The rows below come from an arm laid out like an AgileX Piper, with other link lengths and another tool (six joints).
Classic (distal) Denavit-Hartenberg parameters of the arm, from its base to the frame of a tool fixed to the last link. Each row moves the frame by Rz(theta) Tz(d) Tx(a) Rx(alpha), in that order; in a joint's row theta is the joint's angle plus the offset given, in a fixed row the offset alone. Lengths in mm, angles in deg.
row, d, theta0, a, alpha
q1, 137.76, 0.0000, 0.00, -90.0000
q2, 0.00, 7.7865, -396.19, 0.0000
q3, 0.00, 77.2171, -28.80, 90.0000
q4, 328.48, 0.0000, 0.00, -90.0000
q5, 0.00, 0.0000, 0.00, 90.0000
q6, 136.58, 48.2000, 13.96, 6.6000
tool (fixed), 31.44, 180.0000, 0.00, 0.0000
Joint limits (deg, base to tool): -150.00..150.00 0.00..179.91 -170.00..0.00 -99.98..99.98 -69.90..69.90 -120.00..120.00
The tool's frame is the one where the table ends.
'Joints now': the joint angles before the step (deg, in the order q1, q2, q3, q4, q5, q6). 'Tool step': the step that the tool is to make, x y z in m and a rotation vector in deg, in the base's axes. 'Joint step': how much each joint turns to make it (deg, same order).
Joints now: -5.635, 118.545, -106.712, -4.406, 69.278, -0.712
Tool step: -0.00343, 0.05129, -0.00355, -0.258, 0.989, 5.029
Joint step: 5.050, -0.643, 1.640, -0.329, -0.019, 0.066
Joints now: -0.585, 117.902, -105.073, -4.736, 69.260, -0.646
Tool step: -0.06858, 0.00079, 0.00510, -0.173, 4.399, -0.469
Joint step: 0.100, -9.038, 13.533, -0.340, -0.046, 0.646
